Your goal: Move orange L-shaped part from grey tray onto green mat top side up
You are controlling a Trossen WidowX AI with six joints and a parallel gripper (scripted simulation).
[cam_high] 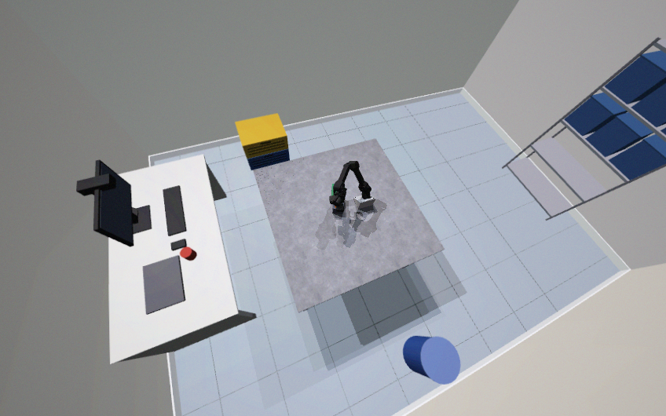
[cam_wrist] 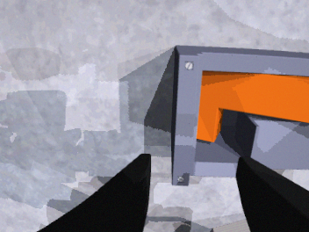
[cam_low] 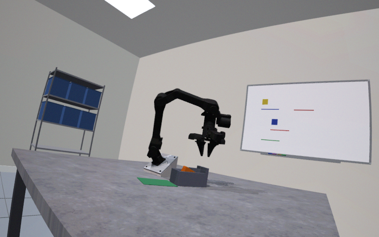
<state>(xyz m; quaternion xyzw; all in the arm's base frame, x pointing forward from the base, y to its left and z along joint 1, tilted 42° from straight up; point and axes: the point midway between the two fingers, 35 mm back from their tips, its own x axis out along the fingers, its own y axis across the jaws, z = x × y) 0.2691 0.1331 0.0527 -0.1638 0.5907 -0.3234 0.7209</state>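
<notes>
The orange L-shaped part is 2 cm behind my gripper tip, 4 cm to the right of it and 10 cm below it. Round my gripper tip: green mat: 7 cm behind, 21 cm to the right, 16 cm below.
</notes>
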